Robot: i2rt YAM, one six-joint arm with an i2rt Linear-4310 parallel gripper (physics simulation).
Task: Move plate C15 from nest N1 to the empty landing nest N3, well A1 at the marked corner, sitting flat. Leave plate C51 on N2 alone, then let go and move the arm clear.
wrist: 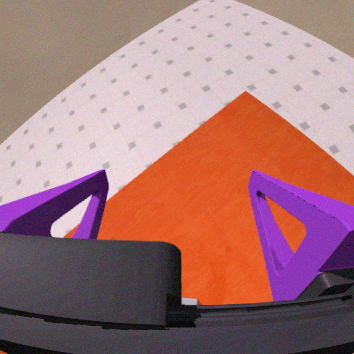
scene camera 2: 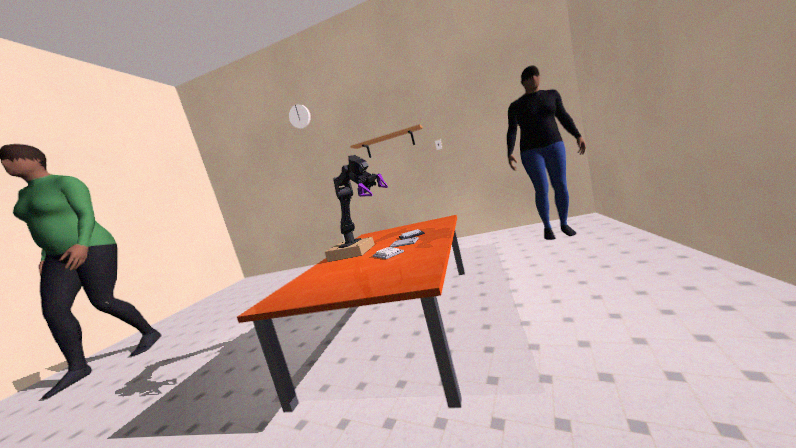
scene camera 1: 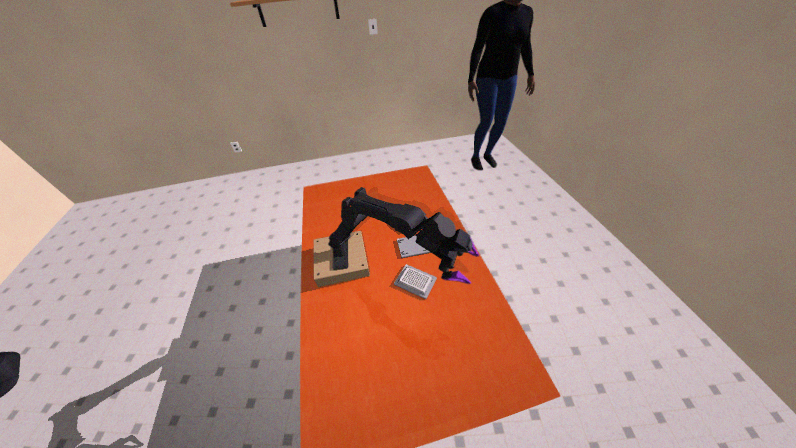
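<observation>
A white well plate (scene camera 1: 414, 277) (scene camera 2: 388, 252) sits on a grey nest, nearest the open half of the table; its label is unreadable. Beside it is a flat pale nest (scene camera 1: 408, 248) (scene camera 2: 404, 242) with dark corner marks, partly hidden by the arm in scene camera 1, with no plate visible on it. A third nest with a darker edge (scene camera 2: 411, 234) lies beyond, hidden by the arm in scene camera 1; whether it bears a plate is too small to tell. My gripper (scene camera 1: 474, 268) (scene camera 2: 378, 190) (wrist: 178, 177) is open and empty, high above the table. A pale sliver shows at the wrist view's lower edge.
The arm stands on a wooden base block (scene camera 1: 357, 268) (scene camera 2: 349, 253) on the orange table (scene camera 1: 389, 378) (scene camera 2: 356, 286) (wrist: 200, 210). A person in black (scene camera 1: 500, 44) (scene camera 2: 539, 122) stands beyond the table, and a person in green (scene camera 2: 58, 208) is at the left. A wall shelf (scene camera 2: 389, 135) is behind.
</observation>
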